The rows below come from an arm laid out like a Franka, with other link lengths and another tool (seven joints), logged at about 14 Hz.
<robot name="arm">
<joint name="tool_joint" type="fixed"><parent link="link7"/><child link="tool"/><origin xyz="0.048 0.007 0.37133" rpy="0 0.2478 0.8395"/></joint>
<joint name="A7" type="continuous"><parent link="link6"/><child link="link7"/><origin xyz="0.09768 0 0" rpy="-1.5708 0 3.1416"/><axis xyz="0 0 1"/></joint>
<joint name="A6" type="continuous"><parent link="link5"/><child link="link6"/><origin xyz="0 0 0" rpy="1.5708 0 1.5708"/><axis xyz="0 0 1"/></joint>
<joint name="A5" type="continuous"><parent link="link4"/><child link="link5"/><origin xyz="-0.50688 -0.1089 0" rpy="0 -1.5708 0"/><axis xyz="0 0 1"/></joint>
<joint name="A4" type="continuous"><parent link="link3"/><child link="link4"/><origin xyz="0 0.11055 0" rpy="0 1.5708 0"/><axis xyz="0 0 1"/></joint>
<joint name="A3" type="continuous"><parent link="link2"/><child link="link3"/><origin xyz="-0.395 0 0" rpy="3.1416 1.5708 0"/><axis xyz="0 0 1"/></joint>
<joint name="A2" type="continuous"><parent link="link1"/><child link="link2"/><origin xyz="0 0 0" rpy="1.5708 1.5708 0"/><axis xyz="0 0 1"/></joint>
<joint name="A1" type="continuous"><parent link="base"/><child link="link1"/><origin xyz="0 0 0.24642" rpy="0 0 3.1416"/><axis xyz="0 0 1"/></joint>
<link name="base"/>
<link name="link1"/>
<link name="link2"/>
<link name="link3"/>
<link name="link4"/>
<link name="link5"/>
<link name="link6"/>
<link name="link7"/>
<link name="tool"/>
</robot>
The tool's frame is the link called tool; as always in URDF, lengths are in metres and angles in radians. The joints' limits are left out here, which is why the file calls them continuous.
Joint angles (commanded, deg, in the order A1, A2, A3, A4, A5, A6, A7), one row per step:
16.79, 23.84, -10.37, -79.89, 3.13, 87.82, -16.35
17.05, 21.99, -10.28, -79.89, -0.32, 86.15, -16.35
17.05, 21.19, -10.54, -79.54, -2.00, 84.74, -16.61
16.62, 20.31, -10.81, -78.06, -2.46, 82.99, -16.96
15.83, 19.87, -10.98, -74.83, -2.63, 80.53, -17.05
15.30, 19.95, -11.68, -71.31, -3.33, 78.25, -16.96
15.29, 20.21, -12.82, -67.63, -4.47, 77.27, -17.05
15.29, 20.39, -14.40, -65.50, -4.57, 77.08, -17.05
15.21, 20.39, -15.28, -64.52, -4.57, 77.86, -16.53
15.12, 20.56, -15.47, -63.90, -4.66, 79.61, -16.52
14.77, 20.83, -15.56, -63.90, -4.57, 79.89, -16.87
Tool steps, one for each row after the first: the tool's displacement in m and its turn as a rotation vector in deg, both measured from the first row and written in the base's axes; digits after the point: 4 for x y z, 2 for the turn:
-0.0068, -0.0187, 0.0258, -2.98, -0.49, 1.01
-0.0115, -0.0333, 0.0411, -4.55, -0.38, 1.25
-0.0126, -0.0443, 0.0659, -4.80, -0.98, 0.87
-0.0100, -0.0552, 0.1000, -4.83, -2.16, -0.09
-0.0063, -0.0718, 0.1308, -5.72, -3.41, -1.40
0.0047, -0.0891, 0.1612, -7.10, -5.99, -2.37
0.0121, -0.1057, 0.1791, -7.72, -7.82, -3.80
0.0205, -0.1153, 0.1886, -8.07, -9.66, -5.10
0.0345, -0.1185, 0.1928, -8.15, -11.87, -5.17
0.0368, -0.1237, 0.1895, -8.14, -11.83, -5.20

